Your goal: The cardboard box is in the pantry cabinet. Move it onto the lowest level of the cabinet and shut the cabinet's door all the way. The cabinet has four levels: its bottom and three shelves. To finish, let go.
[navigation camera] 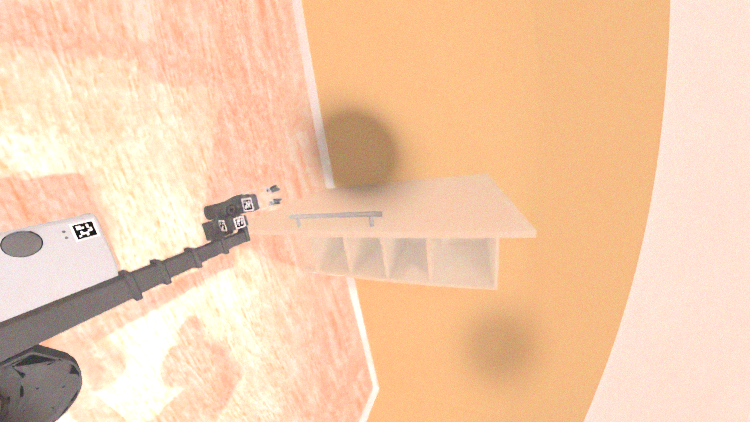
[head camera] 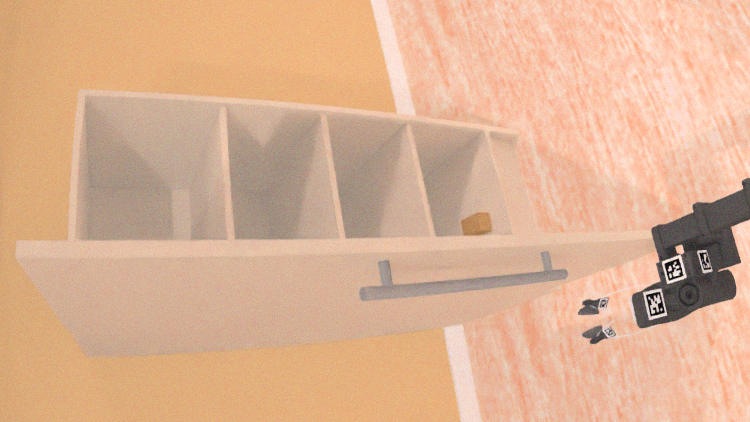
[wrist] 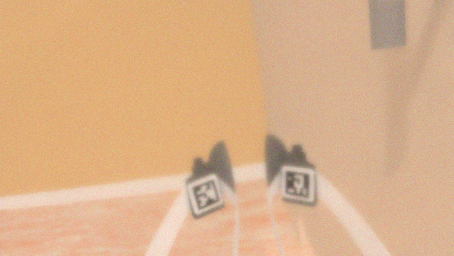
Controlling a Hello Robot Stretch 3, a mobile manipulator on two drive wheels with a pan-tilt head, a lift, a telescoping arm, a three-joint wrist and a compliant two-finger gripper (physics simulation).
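Frame: origin at the robot's base, x ahead, y left, z up, level; metres.
Seen in the pictures: gripper, fingertip midpoint: (navigation camera: 280, 193) (head camera: 582, 323); robot's base, origin of the base link: (navigation camera: 24, 242).
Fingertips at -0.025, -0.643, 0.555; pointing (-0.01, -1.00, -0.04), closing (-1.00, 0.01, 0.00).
Observation:
Offsets run from my fingertips to a thing's top centre, as dx, dy, dz. "spot": to the spot under its first point.
The cardboard box {-0.404, -0.635, -0.337} (head camera: 476, 224) is a small orange-brown block on the cabinet's lowest level, the rightmost compartment in the head view. It does not show in the navigation or wrist view. The pale pantry cabinet {spot: -0.501, -0.507, +0.830} (head camera: 77, 167) (navigation camera: 497, 262) appears sideways in both of those wide views. Its door {spot: -0.130, -0.175, +0.553} (head camera: 236, 299) (navigation camera: 445, 204) (wrist: 325, 100) stands partly open, with a grey bar handle {spot: -0.086, +0.048, +0.298} (head camera: 461, 285) (navigation camera: 335, 215) (wrist: 388, 25) on its outer face. My gripper (head camera: 583, 322) (navigation camera: 279, 194) (wrist: 247, 156) is on the door's outer side, low down, its fingers apart and empty.
My arm (head camera: 729, 207) (navigation camera: 173, 272) reaches in close to the door's lower end; whether the wrist touches the door, I cannot tell. A white skirting board (head camera: 393, 52) (navigation camera: 314, 104) (wrist: 100, 192) runs between the orange wall and the pinkish floor. The robot's base shows at the navigation view's left.

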